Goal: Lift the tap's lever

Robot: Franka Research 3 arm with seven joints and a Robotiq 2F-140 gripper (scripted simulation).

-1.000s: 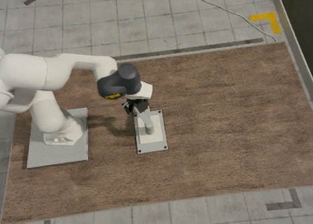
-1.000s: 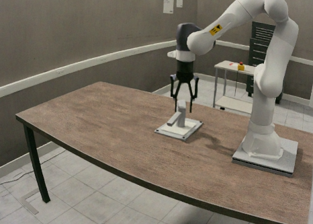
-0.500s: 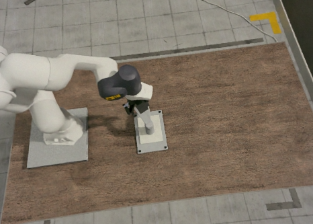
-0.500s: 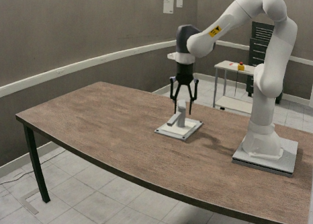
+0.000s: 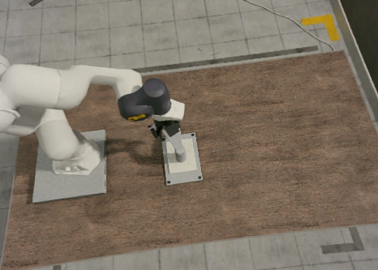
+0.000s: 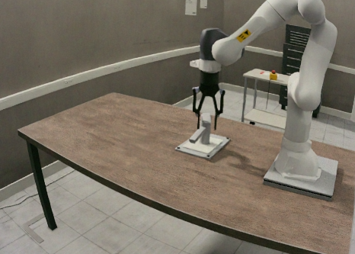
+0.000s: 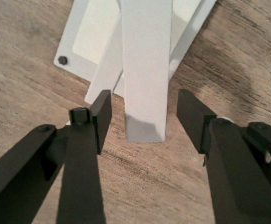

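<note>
My hand is 2 cm short of the lever and 3 cm to the left of it. Round my hand: white tap 3 cm ahead, 6 cm to the right, 4 cm below.
</note>
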